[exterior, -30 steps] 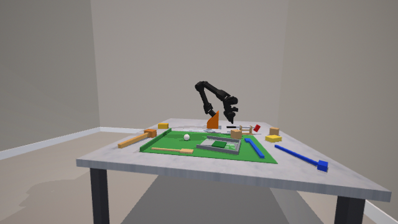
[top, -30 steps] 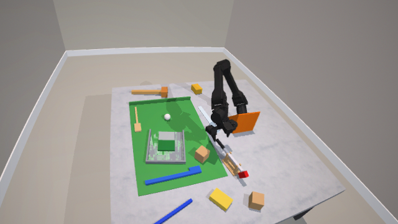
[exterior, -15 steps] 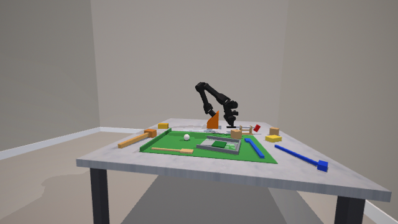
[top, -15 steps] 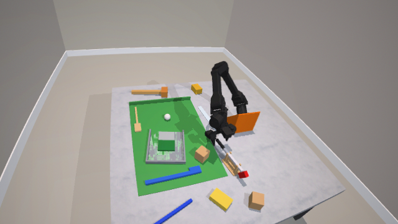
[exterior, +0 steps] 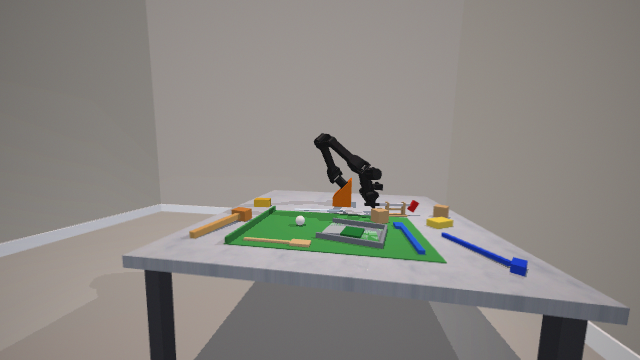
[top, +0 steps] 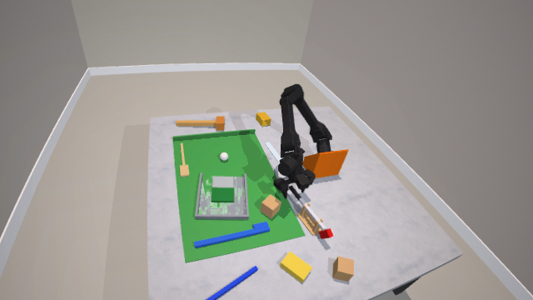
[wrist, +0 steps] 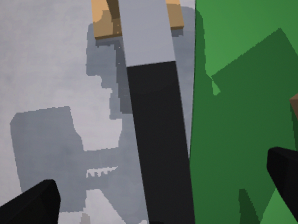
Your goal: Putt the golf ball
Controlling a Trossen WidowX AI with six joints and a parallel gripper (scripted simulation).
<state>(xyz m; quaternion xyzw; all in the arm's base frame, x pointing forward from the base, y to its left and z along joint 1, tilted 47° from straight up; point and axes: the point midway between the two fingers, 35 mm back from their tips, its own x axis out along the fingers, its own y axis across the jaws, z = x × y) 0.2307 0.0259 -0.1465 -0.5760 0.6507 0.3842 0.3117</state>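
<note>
My gripper tip is now 10 mm past the red putter, 110 mm to the right of it and 10 mm below it. Also, from my gripper tip: wooden stand: 10 mm behind, 130 mm to the left, 10 mm below; white golf ball: 210 mm ahead, 360 mm to the right, 20 mm below; white strip: 80 mm behind, 280 mm to the right, 40 mm below.
</note>
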